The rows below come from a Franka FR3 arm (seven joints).
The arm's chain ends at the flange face. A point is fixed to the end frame.
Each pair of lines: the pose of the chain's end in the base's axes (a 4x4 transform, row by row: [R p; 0 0 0 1], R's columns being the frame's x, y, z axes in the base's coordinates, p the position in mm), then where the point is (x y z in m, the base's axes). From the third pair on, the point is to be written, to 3 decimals.
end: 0.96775, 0.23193, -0.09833, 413.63; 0.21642, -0.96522, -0.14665, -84.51; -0.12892, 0.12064, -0.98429, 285.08; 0, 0, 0, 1
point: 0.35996 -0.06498 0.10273
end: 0.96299, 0.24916, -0.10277, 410.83; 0.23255, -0.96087, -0.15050, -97.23; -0.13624, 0.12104, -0.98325, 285.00; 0, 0, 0, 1
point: 0.35555 -0.07902 0.10299
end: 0.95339, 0.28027, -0.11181, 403.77; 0.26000, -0.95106, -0.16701, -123.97; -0.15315, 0.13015, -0.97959, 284.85; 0, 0, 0, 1
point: 0.345 -0.110 0.103
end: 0.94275, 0.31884, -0.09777, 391.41; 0.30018, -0.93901, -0.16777, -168.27; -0.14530, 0.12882, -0.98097, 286.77; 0, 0, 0, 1
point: 0.334 -0.156 0.105
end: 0.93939, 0.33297, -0.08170, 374.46; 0.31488, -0.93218, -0.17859, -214.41; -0.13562, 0.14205, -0.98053, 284.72; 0, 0, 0, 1
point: 0.319 -0.205 0.102
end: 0.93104, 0.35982, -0.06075, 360.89; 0.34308, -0.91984, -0.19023, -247.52; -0.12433, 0.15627, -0.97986, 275.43; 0, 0, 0, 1
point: 0.308 -0.241 0.092
